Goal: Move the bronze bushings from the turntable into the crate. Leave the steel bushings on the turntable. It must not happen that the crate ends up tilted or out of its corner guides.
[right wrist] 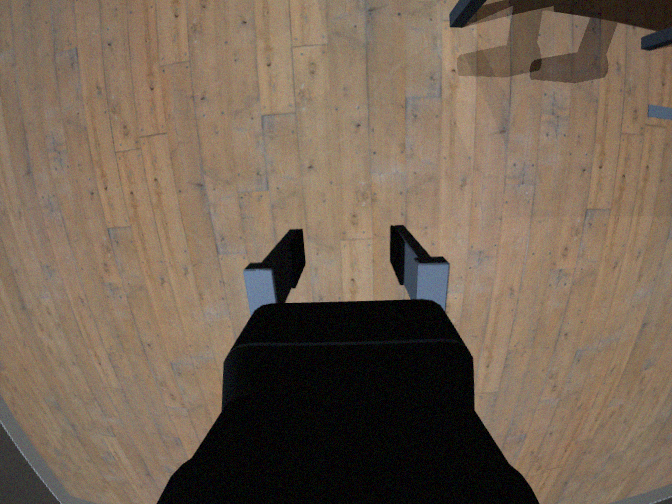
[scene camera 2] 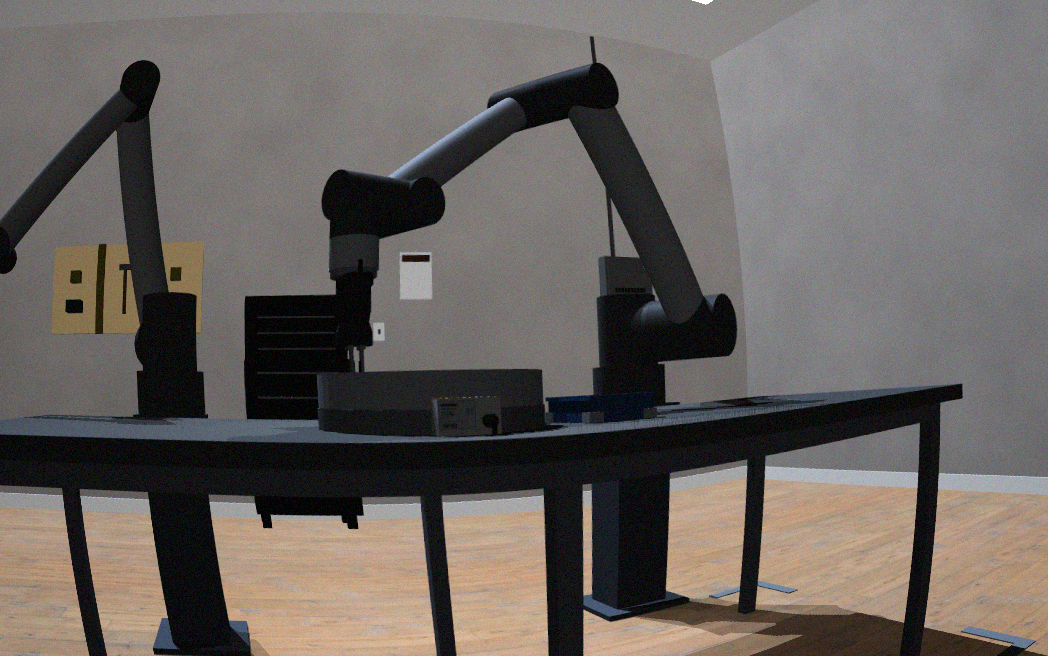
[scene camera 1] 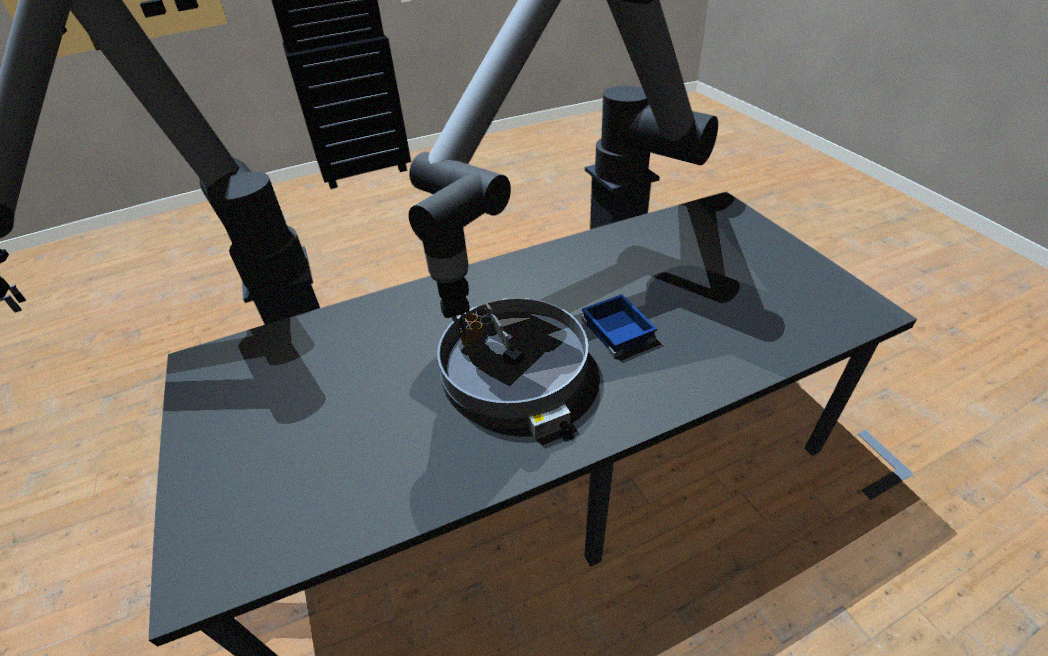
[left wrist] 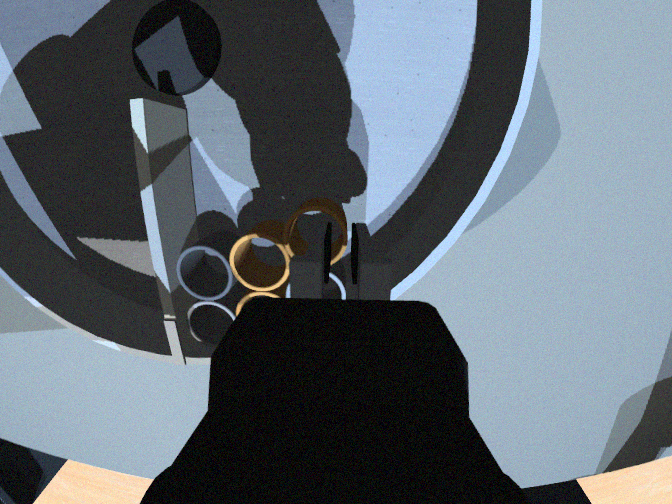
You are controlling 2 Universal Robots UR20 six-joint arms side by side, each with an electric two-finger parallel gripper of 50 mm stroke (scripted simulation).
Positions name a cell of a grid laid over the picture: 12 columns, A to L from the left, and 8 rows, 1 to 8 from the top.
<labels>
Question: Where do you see a blue crate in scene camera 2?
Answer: H5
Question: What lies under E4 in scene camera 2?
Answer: My left gripper.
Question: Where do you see a blue crate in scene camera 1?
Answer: H4
</labels>
